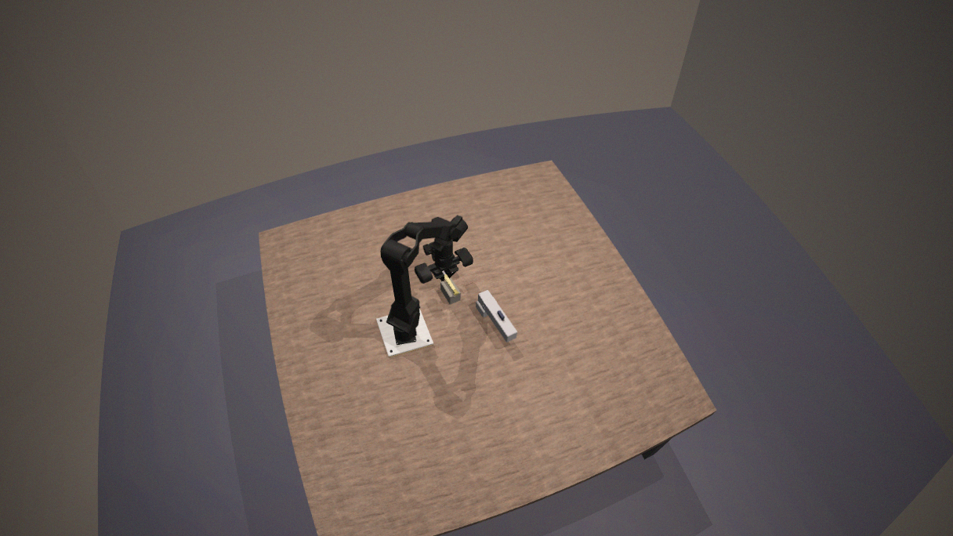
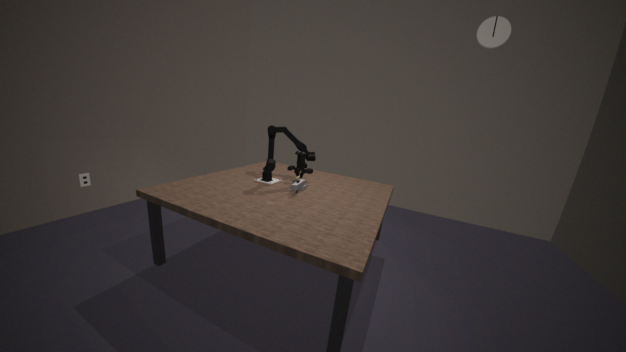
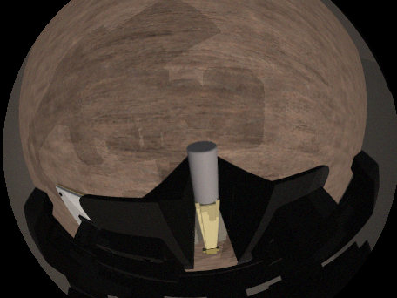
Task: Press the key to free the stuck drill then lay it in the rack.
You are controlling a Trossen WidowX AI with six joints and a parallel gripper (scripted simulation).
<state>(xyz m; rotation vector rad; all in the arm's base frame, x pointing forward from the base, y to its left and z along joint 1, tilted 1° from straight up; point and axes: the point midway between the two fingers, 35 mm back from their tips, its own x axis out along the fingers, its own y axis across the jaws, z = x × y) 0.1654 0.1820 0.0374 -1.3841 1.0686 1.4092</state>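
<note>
Now: gripper tip 10 mm short of the yellow drill, 40 mm to the left of it and 30 mm below it. The rest, counted from my gripper tip: pale grey sleeve 130 mm ahead, 190 mm to the right, 30 mm above; then dark key 130 mm ahead, 220 mm to the right, 40 mm above; then grey rack 10 mm ahead, 50 mm to the right.
</note>
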